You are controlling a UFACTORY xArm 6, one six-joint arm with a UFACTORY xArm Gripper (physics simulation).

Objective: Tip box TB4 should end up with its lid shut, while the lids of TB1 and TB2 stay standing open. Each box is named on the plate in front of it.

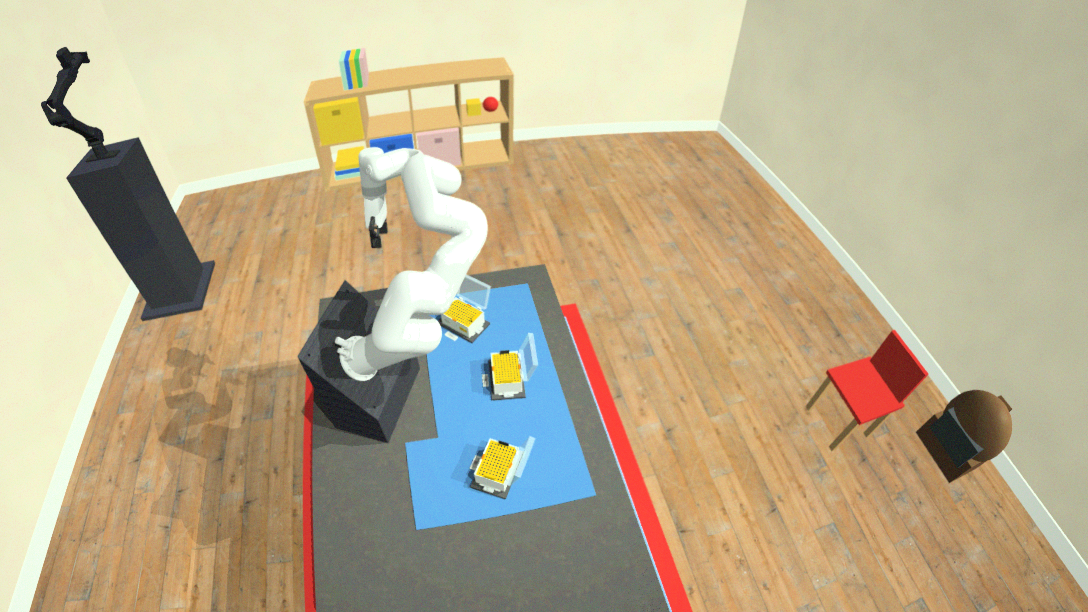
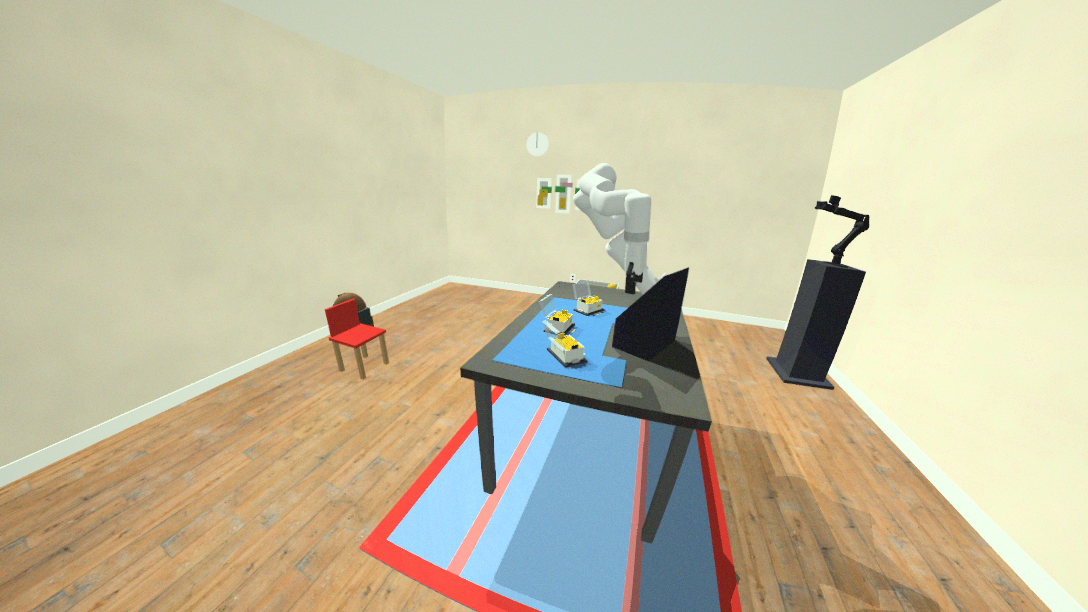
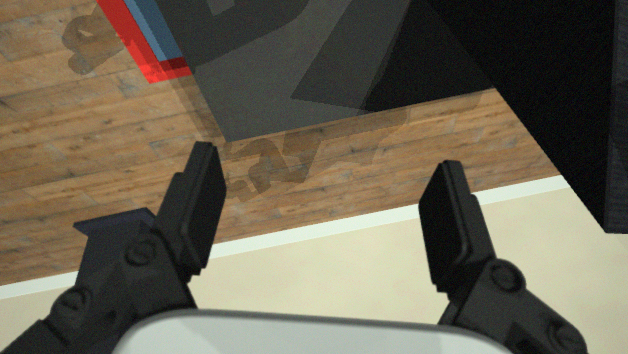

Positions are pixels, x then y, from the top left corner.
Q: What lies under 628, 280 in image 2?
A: The gripper.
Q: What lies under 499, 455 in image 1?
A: A tip box.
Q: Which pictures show the gripper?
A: Image 1, image 2 and image 3: all of them.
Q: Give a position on a tip box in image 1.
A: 506, 370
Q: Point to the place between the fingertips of the gripper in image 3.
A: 325, 174
